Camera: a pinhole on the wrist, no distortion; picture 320 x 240 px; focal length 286.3 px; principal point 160.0 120.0 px. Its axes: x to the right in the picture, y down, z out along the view. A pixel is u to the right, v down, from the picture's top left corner.
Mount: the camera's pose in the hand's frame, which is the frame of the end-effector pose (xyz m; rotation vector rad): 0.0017 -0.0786 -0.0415 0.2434 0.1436 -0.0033
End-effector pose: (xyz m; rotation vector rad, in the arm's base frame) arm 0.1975 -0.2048 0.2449 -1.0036 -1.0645 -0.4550
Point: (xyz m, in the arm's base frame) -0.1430 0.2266 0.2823
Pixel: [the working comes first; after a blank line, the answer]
In the camera's frame: -0.1440 0.1671 0.5480

84.8 207.3
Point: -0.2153 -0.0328 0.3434
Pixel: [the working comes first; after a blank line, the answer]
In the camera's frame: -0.1369 -0.0809 0.4266

68.1 65.7
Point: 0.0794 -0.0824 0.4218
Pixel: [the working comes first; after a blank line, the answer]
In the camera's frame: 0.0842 0.0306 0.2419

259.7 156.2
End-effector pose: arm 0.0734 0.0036 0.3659 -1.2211 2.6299 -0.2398
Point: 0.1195 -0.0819 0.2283
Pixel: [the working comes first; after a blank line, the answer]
In the camera's frame: 0.0270 0.0700 0.1850

201.8 228.3
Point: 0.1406 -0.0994 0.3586
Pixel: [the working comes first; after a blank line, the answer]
In the camera's frame: 0.0252 -0.0154 0.0828

247.1 66.9
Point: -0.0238 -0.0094 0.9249
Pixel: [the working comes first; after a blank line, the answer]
In the camera's frame: 0.0652 -0.1203 -0.5030

behind the camera
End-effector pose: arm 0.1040 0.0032 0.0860 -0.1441 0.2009 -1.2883
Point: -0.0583 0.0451 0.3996
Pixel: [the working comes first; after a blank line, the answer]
In the camera's frame: -0.1510 -0.0545 0.3136

22.1 70.3
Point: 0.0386 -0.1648 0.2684
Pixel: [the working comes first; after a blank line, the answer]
In the camera's frame: 0.0987 -0.0145 0.2318

282.0 102.1
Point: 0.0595 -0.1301 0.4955
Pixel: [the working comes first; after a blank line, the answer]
In the camera's frame: 0.0236 0.0189 0.4473

175.1 132.1
